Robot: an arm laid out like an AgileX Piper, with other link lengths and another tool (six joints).
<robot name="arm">
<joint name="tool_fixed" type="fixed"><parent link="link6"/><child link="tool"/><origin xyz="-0.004 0.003 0.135" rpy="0 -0.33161 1.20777"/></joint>
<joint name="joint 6" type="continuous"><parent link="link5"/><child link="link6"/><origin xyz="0 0.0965 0" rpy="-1.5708 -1.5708 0"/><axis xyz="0 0 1"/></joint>
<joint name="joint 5" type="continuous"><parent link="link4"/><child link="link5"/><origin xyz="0 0 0" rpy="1.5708 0 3.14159"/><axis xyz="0 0 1"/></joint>
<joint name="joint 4" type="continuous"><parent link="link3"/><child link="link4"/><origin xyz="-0.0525 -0.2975 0" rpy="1.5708 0 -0.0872"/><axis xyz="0 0 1"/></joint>
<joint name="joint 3" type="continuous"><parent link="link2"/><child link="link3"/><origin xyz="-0.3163 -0.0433 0" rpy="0 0 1.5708"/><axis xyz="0 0 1"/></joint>
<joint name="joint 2" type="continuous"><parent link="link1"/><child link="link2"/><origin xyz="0 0 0" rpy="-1.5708 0 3.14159"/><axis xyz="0 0 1"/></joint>
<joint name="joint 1" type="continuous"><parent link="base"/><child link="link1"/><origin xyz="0 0 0.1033" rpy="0 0 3.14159"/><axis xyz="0 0 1"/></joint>
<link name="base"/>
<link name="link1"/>
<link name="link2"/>
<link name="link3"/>
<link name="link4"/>
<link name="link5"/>
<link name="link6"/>
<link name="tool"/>
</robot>
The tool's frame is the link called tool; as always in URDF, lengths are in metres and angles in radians. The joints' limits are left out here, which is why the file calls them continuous.
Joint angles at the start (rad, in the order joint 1, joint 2, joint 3, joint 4, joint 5, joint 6):
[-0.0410 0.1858 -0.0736 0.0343 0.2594 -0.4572]
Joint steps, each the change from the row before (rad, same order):
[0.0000 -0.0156 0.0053 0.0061 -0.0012 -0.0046]
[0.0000 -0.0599 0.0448 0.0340 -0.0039 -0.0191]
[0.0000 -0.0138 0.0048 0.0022 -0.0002 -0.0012]
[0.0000 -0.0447 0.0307 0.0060 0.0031 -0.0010]
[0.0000 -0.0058 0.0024 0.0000 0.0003 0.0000]
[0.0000 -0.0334 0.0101 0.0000 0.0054 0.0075]
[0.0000 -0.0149 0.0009 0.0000 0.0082 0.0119]
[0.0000 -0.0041 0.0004 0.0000 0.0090 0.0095]
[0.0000 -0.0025 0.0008 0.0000 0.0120 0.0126]
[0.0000 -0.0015 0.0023 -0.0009 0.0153 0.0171]
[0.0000 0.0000 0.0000 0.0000 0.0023 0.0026]
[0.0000 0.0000 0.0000 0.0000 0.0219 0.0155]
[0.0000 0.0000 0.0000 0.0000 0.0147 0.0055]
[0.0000 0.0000 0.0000 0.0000 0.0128 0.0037]
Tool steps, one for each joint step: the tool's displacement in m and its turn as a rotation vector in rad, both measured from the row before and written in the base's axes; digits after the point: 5 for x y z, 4 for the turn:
[-0.00105 0.00039 0.00095 0.0012 -0.0116 0.0011]
[-0.00443 0.00206 -0.00950 0.0148 -0.0199 0.0045]
[-0.00080 0.00015 0.00051 0.0007 -0.0093 0.0003]
[-0.00285 0.00050 -0.00727 0.0046 -0.0111 0.0006]
[-0.00030 0.00002 -0.00010 -0.0001 -0.0031 0.0000]
[-0.00181 0.00014 0.00051 0.0066 -0.0180 -0.0012]
[-0.00103 0.00014 0.00077 0.0114 -0.0060 -0.0018]
[-0.00057 0.00015 -0.00142 0.0095 0.0051 -0.0012]
[-0.00065 0.00019 -0.00265 0.0127 0.0100 -0.0017]
[-0.00081 0.00018 -0.00440 0.0163 0.0158 -0.0027]
[-0.00012 0.00004 -0.00052 0.0026 0.0023 -0.0004]
[-0.00117 0.00038 -0.00496 0.0158 0.0216 -0.0021]
[-0.00084 0.00028 -0.00330 0.0058 0.0146 -0.0003]
[-0.00077 0.00025 -0.00286 0.0040 0.0127 0.0000]

